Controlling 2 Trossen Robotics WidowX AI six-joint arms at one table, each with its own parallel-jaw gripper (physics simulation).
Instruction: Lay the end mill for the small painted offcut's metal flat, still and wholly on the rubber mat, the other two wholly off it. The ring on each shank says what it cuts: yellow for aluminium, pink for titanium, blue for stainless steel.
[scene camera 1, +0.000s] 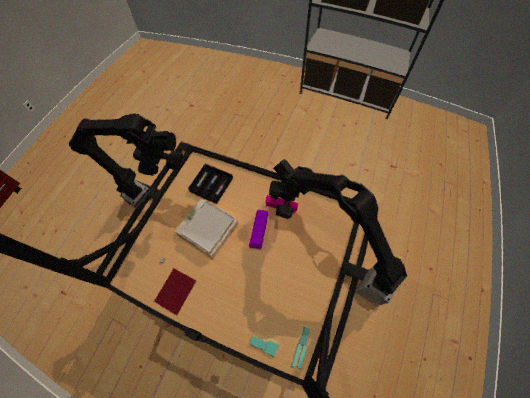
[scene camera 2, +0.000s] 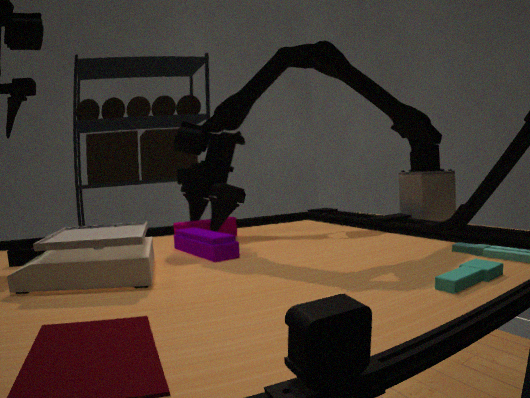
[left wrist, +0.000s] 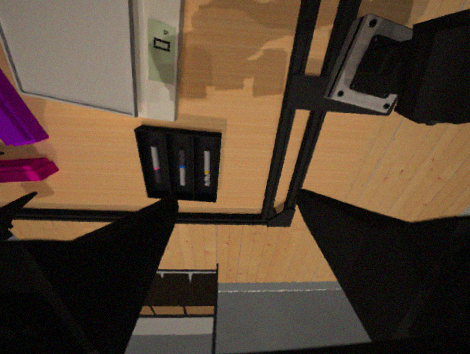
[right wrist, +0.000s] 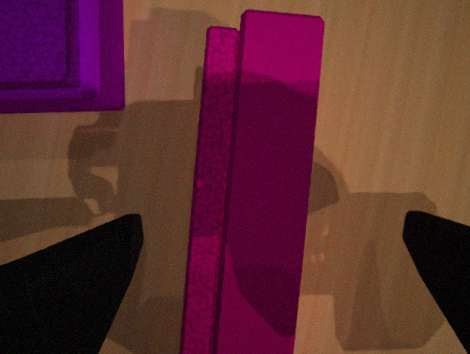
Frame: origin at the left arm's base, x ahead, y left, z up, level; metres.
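Seen in the pictures: left gripper, fingertip midpoint: (scene camera 1: 167, 165) (left wrist: 237, 198); right gripper, fingertip midpoint: (scene camera 1: 280, 202) (left wrist: 20, 173) (right wrist: 271, 225); left arm's base at its link origin: (scene camera 1: 133, 191) (left wrist: 379, 69); right arm's base at its link origin: (scene camera 1: 383, 282) (scene camera 2: 426, 171).
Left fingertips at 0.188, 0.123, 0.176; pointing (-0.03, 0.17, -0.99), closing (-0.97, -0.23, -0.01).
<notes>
Pixels of each thing's top centre, then the offset from my left fingertips to it, as dx, dy, dz. Level surfaces: height alone.
- black tray at its top centre: (left wrist: 180, 170) (scene camera 1: 210, 181) +0.082, +0.106, -0.199
- pink-ringed at its top centre: (left wrist: 155, 166) +0.135, +0.113, -0.213
- blue-ringed at its top centre: (left wrist: 181, 169) +0.083, +0.110, -0.213
- yellow-ringed at its top centre: (left wrist: 206, 170) +0.032, +0.103, -0.213
- dark red rubber mat at its surface level: dz -0.224
- tiny grey piece at its top centre: (scene camera 1: 162, 259) +0.116, -0.290, -0.214
- magenta block at its top centre: (right wrist: 244, 263) (scene camera 2: 205, 220) (scene camera 1: 281, 202) +0.414, +0.169, -0.186
- purple block at its top centre: (scene camera 2: 202, 232) (scene camera 1: 258, 226) +0.387, +0.027, -0.190
A black tray (scene camera 1: 200, 189) (left wrist: 216, 150) holds three end mills in separate slots: pink-ringed (left wrist: 155, 157), blue-ringed (left wrist: 182, 167) and yellow-ringed (left wrist: 207, 167). The dark red rubber mat (scene camera 1: 175, 291) (scene camera 2: 92, 357) is bare. A tiny grey piece (scene camera 1: 162, 260) lies near it. A magenta block (scene camera 2: 227, 225) (left wrist: 27, 170) (right wrist: 275, 125) and a purple block (scene camera 1: 259, 229) (scene camera 2: 207, 245) (right wrist: 35, 45) stand on the table. My right gripper (scene camera 1: 285, 212) (scene camera 2: 205, 222) (right wrist: 271, 225) is open, its fingers on either side of the magenta block. My left gripper (scene camera 1: 148, 167) (left wrist: 237, 198) is open and empty, high near the tray.
A white scale (scene camera 1: 207, 227) (scene camera 2: 100, 265) (left wrist: 70, 55) stands between tray and mat. Two teal pieces, a shorter one (scene camera 1: 264, 346) (scene camera 2: 469, 276) and a longer one (scene camera 1: 300, 347) (scene camera 2: 487, 250), lie toward the bottom right in scene camera 1. A black frame surrounds the table.
</notes>
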